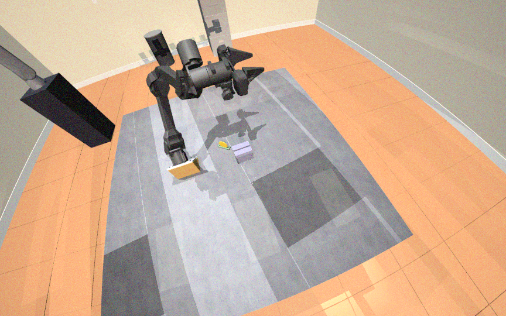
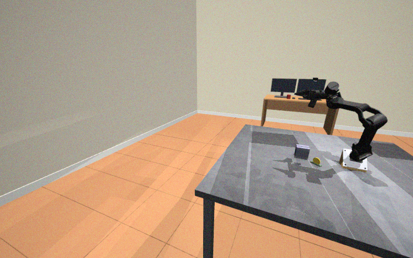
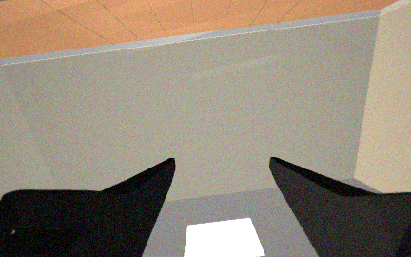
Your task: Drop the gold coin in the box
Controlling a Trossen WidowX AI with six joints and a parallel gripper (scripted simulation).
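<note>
The gold coin lies 430 mm below my gripper tip, 200 mm behind it and 70 mm to the left of it.
</note>
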